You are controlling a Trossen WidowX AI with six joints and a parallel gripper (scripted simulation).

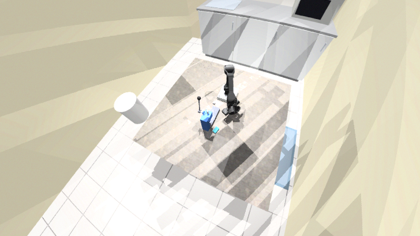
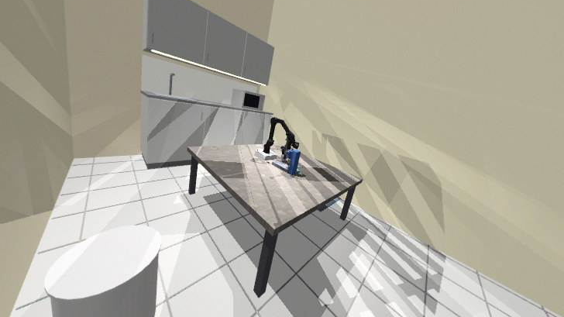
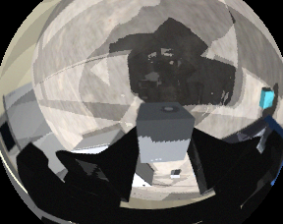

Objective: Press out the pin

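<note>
The round pin lies 1 cm ahead of my gripper tip and 1 cm to the left of it. From my gripper tip the other things lie so: small cup 23 cm ahead, 7 cm to the right, 3 cm below; grey lever 17 cm ahead, 22 cm to the right, 23 cm above.
</note>
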